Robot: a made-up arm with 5 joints.
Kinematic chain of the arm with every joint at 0, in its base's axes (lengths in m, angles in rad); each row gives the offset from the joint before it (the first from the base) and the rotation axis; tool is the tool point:
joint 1: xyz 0 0 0.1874 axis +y
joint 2: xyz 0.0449 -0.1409 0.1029 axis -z
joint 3: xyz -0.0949 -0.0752 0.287 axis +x
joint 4: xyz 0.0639 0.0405 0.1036 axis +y
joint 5: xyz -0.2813 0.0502 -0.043 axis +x
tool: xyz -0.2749 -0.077 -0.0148
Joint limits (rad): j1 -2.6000..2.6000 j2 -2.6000..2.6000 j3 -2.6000..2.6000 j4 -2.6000..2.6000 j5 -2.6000..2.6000
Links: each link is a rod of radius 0.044 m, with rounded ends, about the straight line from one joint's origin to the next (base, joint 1, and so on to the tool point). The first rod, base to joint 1, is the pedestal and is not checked.
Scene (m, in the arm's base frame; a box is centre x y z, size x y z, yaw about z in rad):
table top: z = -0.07
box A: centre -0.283 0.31 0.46 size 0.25 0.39 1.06 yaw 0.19
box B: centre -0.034 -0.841 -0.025 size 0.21 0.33 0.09 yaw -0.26
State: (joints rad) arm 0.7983 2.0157 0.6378 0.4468 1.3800
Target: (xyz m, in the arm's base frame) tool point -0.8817 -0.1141 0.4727
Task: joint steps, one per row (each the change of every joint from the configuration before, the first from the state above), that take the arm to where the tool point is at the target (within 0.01 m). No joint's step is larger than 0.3 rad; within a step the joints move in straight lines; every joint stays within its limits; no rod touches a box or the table.
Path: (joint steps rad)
1: -0.0798 -0.0214 0.0664 0.2885 0.1248
2: -0.0798 -0.0214 0.0665 0.2885 0.1249
3: -0.0798 -0.0213 0.0664 0.2886 0.1248
4: -0.1961 -0.2476 0.1566 0.2236 0.0456
5: -0.1961 -0.2476 0.1565 0.2236 0.0456
6: -0.2217 -0.1159 0.0241 -0.1746 -0.1734
7: -0.2218 -0.1158 0.0241 -0.1746 -0.1734
8: -0.2217 -0.1159 0.0241 -0.1746 -0.1733

